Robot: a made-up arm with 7 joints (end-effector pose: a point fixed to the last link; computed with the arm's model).
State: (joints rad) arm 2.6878 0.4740 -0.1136 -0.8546 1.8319 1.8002 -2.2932
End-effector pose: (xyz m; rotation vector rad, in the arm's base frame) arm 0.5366 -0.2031 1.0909 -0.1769 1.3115 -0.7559
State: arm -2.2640 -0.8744 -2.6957 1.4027 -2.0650 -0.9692 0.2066
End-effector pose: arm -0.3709 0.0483 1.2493 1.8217 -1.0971 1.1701
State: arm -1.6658 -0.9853 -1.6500 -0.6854 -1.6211 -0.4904 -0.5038
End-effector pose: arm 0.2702 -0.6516 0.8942 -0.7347 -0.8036 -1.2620
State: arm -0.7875 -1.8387 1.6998 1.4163 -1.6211 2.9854 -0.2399
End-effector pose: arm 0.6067 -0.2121 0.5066 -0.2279 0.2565 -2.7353
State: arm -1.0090 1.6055 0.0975 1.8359 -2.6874 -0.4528 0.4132
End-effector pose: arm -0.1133 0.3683 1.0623 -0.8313 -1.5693 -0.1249
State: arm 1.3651 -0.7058 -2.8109 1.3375 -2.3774 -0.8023 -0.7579
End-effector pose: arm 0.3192 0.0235 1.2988 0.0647 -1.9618 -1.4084
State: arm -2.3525 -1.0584 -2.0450 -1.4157 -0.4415 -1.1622 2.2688
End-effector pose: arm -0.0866 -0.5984 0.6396 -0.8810 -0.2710 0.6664
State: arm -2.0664 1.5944 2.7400 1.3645 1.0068 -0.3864 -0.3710
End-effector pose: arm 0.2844 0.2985 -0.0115 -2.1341 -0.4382 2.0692
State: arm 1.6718 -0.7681 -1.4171 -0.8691 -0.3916 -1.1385 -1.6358
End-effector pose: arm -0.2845 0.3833 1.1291 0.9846 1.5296 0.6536
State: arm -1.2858 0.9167 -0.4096 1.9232 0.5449 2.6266 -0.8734
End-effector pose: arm -0.2778 -0.0718 0.9550 -0.3210 -0.7600 0.9542
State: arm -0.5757 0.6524 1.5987 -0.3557 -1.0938 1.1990 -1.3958
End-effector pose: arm -0.6572 -0.0125 1.1302 -0.3363 -0.2212 1.7662
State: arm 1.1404 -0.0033 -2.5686 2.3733 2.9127 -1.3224 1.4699
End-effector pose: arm 0.2979 -0.4066 0.6388 -0.5307 0.0507 0.2433
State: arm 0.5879 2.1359 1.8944 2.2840 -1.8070 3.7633 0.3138
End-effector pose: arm -0.2505 0.1710 0.2674 -0.9212 2.4006 -1.1907
